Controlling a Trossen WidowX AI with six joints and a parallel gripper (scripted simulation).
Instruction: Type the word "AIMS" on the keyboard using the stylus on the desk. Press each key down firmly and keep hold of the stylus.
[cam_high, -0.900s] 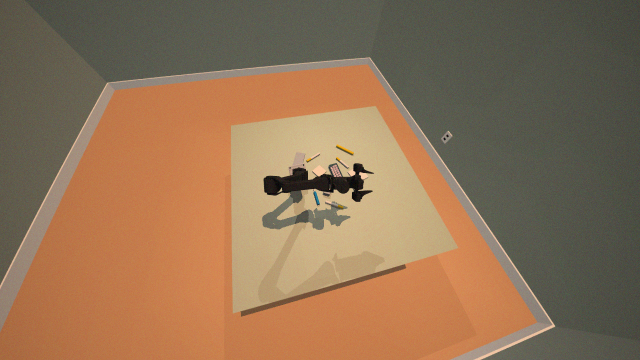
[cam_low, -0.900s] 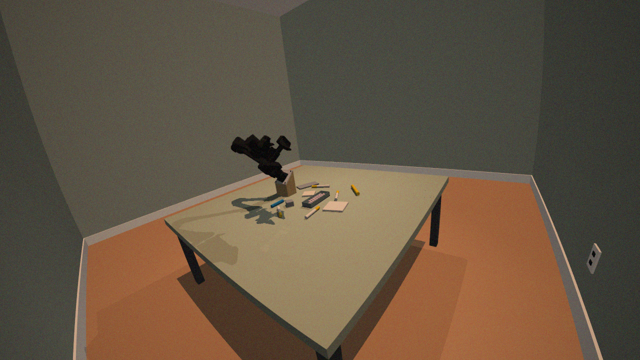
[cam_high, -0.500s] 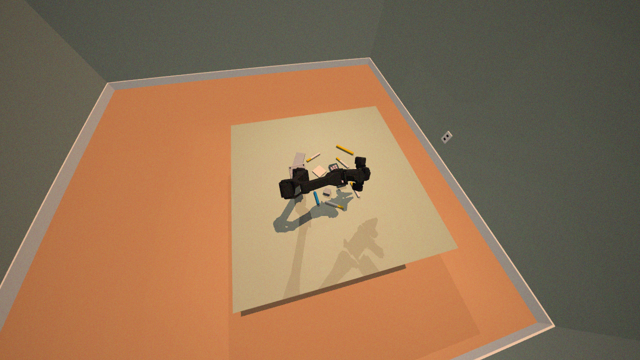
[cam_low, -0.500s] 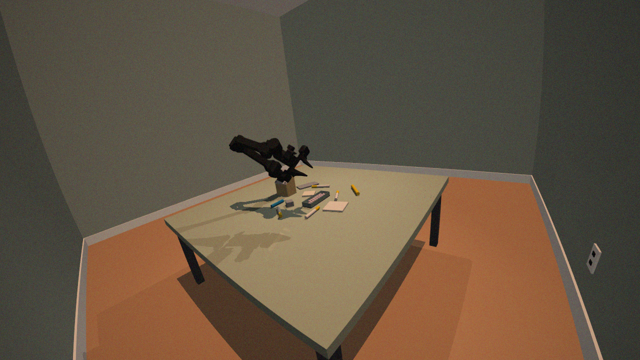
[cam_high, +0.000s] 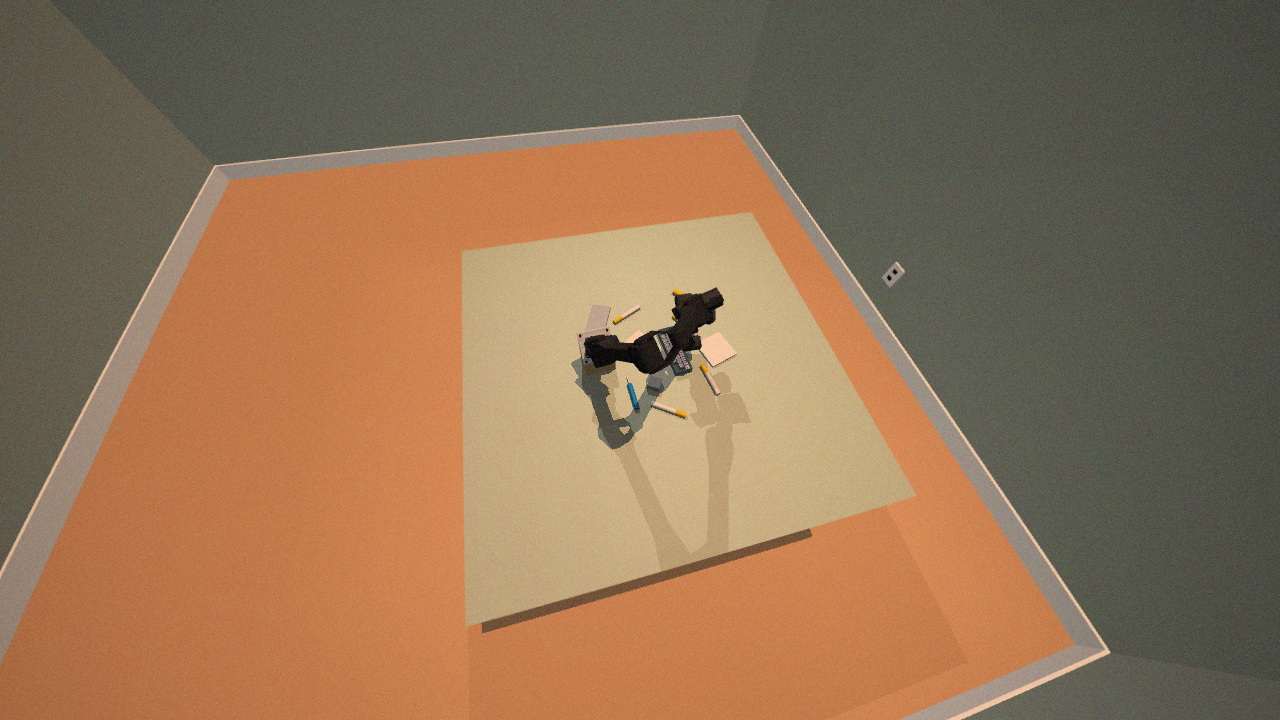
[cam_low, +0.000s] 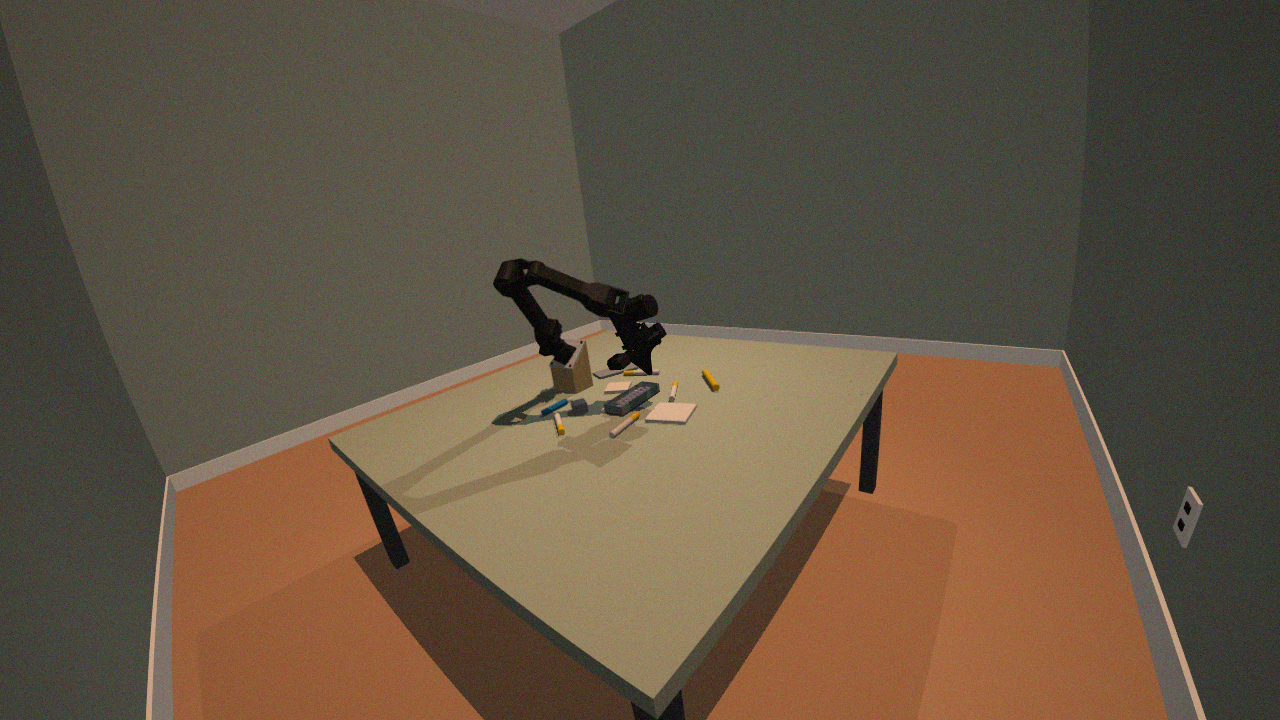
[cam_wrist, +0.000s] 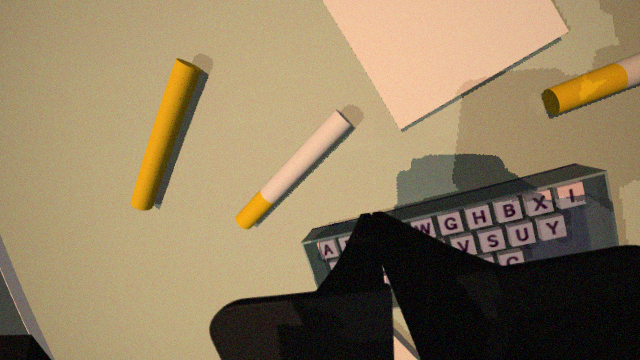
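Right now my gripper tip is 160 mm to the left of the small grey block, 140 mm past it and 60 mm above it. The rest, counted from my gripper tip: blue stylus (220 mm behind, 160 mm to the right, 70 mm below); grey stylus tip (220 mm behind, 130 mm to the right, 70 mm below); yellow stick (190 mm to the left, 70 mm below, 60 mm ahead).
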